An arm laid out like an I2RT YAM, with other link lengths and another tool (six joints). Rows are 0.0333 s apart.
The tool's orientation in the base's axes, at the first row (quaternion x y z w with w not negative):
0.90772, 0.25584, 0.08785, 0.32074
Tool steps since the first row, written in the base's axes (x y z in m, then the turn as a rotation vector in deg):
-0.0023, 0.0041, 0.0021, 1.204, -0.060, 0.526
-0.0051, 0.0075, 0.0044, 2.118, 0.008, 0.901
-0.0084, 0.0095, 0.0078, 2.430, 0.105, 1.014
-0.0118, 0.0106, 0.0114, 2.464, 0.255, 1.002
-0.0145, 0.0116, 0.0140, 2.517, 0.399, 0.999
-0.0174, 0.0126, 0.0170, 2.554, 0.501, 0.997
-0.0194, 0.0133, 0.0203, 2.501, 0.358, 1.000
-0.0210, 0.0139, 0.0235, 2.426, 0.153, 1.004
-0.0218, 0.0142, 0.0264, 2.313, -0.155, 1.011
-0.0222, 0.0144, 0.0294, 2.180, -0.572, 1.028
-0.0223, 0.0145, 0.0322, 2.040, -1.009, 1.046
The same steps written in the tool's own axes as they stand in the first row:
0.0002, -0.0023, -0.0046, 0.994, 0.861, 0.012
-0.0005, -0.0043, -0.0091, 1.808, 1.424, -0.021
-0.0023, -0.0048, -0.0139, 2.124, 1.558, -0.060
-0.0046, -0.0047, -0.0184, 2.232, 1.465, -0.120
-0.0064, -0.0048, -0.0218, 2.352, 1.389, -0.178
-0.0084, -0.0048, -0.0256, 2.437, 1.335, -0.219
-0.0097, -0.0040, -0.0292, 2.317, 1.410, -0.162
-0.0108, -0.0031, -0.0326, 2.146, 1.518, -0.079
-0.0113, -0.0018, -0.0352, 1.889, 1.681, 0.044
-0.0116, -0.0002, -0.0378, 1.558, 1.914, 0.212
-0.0116, 0.0015, -0.0401, 1.211, 2.158, 0.388

